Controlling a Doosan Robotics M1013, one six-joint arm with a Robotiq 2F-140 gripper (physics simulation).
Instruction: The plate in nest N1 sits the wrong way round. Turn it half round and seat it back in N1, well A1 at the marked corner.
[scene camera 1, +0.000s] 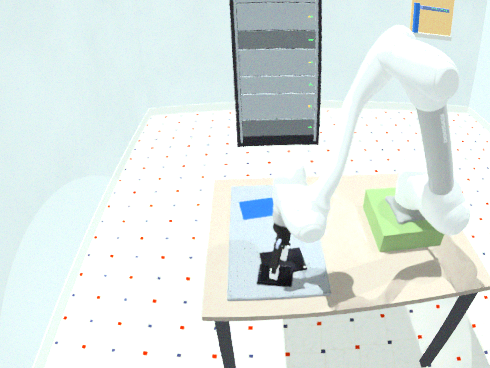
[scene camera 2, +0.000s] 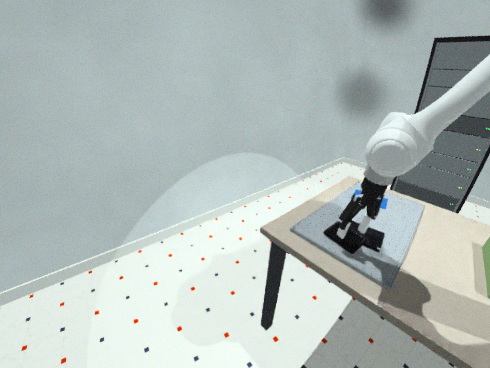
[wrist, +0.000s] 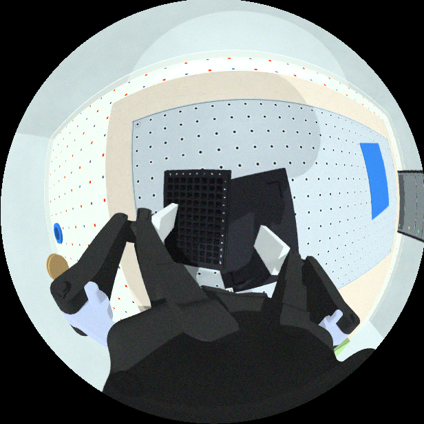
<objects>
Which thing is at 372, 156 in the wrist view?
A blue rectangle.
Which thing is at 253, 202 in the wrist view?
A black nest.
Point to my gripper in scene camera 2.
350, 233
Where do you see my gripper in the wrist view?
217, 226
</objects>
